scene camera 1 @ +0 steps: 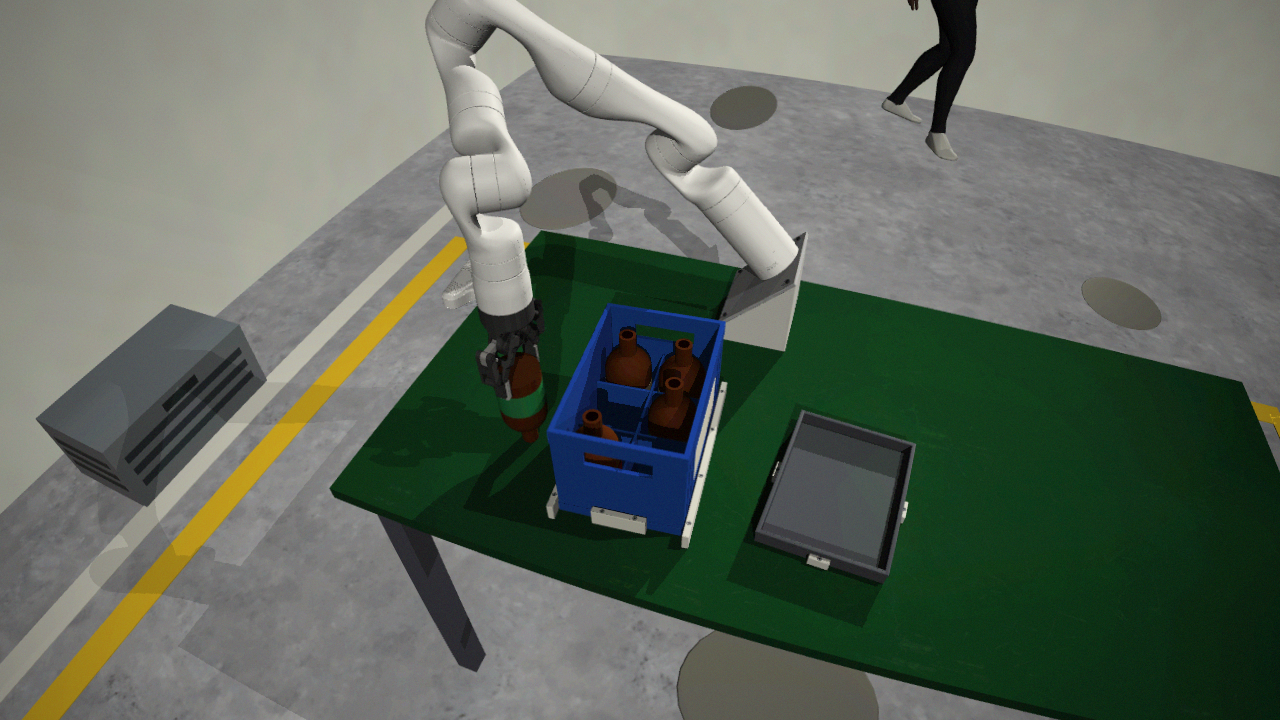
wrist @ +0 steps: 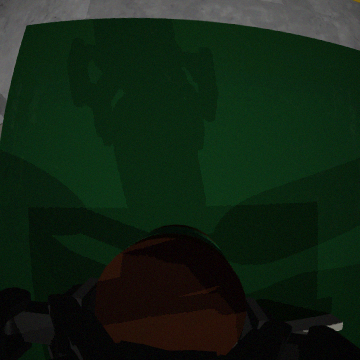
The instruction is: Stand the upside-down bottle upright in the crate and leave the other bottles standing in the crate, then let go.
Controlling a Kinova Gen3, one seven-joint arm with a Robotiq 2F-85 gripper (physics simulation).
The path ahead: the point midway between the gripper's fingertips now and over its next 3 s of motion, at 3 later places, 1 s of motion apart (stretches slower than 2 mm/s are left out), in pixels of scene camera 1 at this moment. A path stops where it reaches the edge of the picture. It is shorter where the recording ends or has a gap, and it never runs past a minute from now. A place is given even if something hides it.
My gripper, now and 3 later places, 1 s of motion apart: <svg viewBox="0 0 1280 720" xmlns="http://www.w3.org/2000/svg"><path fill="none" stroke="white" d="M519 379L492 374L479 372L479 363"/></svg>
